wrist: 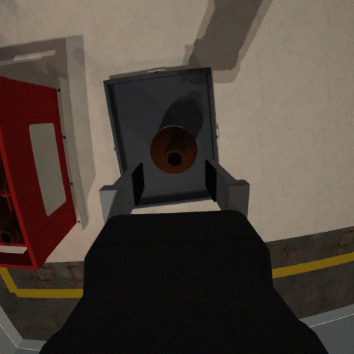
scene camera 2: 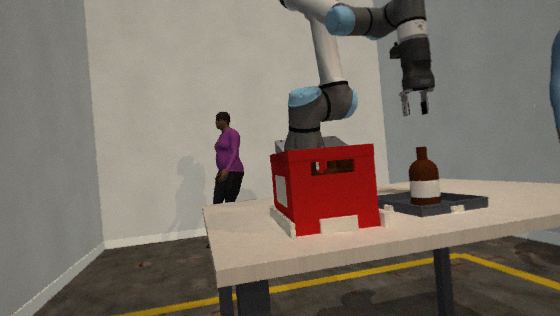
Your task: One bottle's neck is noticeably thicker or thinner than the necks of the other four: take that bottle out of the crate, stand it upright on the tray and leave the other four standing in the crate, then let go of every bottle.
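Places are measured from the arm's base along level axes (x down, y right, z back), in millimetres.
Where they show: gripper, between the fingertips: [scene camera 2: 416, 114].
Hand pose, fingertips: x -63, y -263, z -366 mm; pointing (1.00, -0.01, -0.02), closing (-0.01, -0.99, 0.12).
Each offset is from my fingertips to the top centre of the thing. "*": to the spot under its first point. Level surfaces: height alone.
A brown bottle @[dz -6, dx +88, dy -2 mm] [scene camera 2: 424, 172] [wrist: 173, 150] with a white label stands upright on the dark grey tray @[* dz -117, dx +231, dy -61 mm] [scene camera 2: 472, 202] [wrist: 135, 92]. My gripper [scene camera 2: 415, 103] [wrist: 174, 174] is open and empty, a clear gap above the bottle's neck and touching nothing. The red crate @[dz -60, dx +73, dy +298 mm] [scene camera 2: 335, 197] [wrist: 47, 220] stands left of the tray. Brown glass shows through its handle opening in the scene view. Parts of brown bottles [wrist: 7, 236] show inside it at the left edge of the wrist view; most of the crate's inside is hidden, so their number and necks cannot be told.
The crate and tray are on a pale table @[dx +248 mm] [scene camera 2: 245, 240] [wrist: 285, 150]. Low white strips @[* dz -144, dx +229, dy +395 mm] [scene camera 2: 283, 222] [wrist: 75, 165] run along the crate's base. The arm's base stands behind the crate. A person in a purple top [scene camera 2: 228, 150] stands on the floor behind the table's left side.
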